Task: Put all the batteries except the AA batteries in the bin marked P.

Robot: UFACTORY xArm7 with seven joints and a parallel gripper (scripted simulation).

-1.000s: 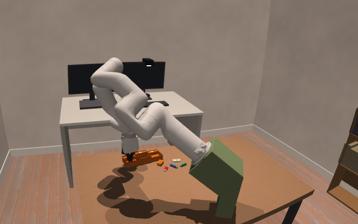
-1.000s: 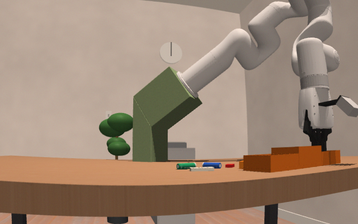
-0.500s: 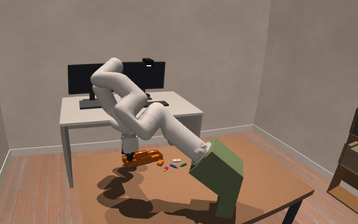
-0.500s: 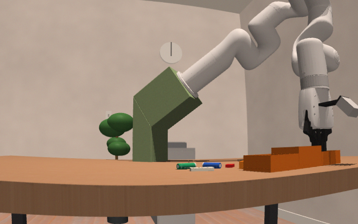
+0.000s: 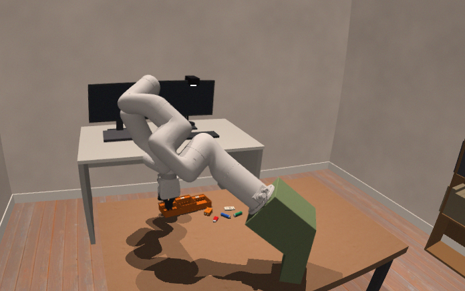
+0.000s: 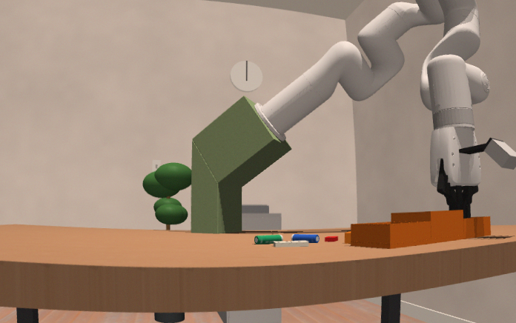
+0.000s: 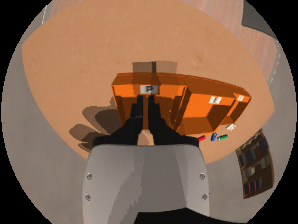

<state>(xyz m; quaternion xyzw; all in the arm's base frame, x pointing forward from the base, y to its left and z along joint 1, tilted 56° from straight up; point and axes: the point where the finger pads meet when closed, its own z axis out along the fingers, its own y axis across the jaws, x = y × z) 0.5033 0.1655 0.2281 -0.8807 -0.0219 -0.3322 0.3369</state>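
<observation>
The orange block-shaped battery is 4 cm behind my hand, 18 cm to the right of it and 3 cm below it. From my hand the other things lie so: blue battery 7 cm behind, 26 cm to the right, 3 cm below; small red battery 10 cm behind, 21 cm to the right, 3 cm below; flat white piece 1 cm behind, 30 cm to the right, 3 cm below.
</observation>
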